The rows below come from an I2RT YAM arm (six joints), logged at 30 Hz.
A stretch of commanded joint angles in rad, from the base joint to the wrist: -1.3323 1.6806 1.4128 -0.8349 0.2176 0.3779; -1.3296 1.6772 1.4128 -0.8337 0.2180 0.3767; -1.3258 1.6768 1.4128 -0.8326 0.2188 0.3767; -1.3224 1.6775 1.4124 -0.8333 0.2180 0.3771; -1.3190 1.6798 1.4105 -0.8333 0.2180 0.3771; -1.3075 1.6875 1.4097 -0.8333 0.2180 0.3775; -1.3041 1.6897 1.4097 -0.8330 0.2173 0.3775; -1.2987 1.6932 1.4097 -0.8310 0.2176 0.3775; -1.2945 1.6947 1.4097 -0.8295 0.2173 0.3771; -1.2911 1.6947 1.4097 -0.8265 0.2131 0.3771; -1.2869 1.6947 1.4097 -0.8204 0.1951 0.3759; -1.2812 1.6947 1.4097 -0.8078 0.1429 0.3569; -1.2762 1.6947 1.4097 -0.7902 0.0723 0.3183; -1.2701 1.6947 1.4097 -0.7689 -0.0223 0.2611; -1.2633 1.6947 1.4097 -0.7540 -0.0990 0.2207; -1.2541 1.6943 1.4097 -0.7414 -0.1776 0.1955; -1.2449 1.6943 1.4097 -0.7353 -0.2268 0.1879; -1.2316 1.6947 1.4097 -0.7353 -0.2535 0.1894; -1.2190 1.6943 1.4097 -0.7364 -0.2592 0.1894; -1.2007 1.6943 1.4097 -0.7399 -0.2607 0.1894; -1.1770 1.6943 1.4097 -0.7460 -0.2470 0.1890
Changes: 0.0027 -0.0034 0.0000 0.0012 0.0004 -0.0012; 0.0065 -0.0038 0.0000 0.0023 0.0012 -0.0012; 0.0099 -0.0031 -0.0004 0.0016 0.0004 -0.0008; 0.0133 -0.0008 -0.0023 0.0016 0.0004 -0.0008; 0.0248 0.0069 -0.0031 0.0016 0.0004 -0.0004; 0.0282 0.0091 -0.0031 0.0019 -0.0003 -0.0004; 0.0336 0.0126 -0.0031 0.0039 0.0000 -0.0004; 0.0378 0.0141 -0.0031 0.0054 -0.0003 -0.0008; 0.0412 0.0141 -0.0031 0.0084 -0.0045 -0.0008; 0.0454 0.0141 -0.0031 0.0145 -0.0225 -0.0020; 0.0511 0.0141 -0.0031 0.0271 -0.0747 -0.0210; 0.0561 0.0141 -0.0031 0.0447 -0.1453 -0.0596; 0.0622 0.0141 -0.0031 0.0660 -0.2399 -0.1168; 0.0690 0.0141 -0.0031 0.0809 -0.3166 -0.1572; 0.0782 0.0137 -0.0031 0.0935 -0.3952 -0.1824; 0.0874 0.0137 -0.0031 0.0996 -0.4444 -0.1900; 0.1007 0.0141 -0.0031 0.0996 -0.4711 -0.1885; 0.1133 0.0137 -0.0031 0.0985 -0.4768 -0.1885; 0.1316 0.0137 -0.0031 0.0950 -0.4783 -0.1885; 0.1553 0.0137 -0.0031 0.0889 -0.4646 -0.1889
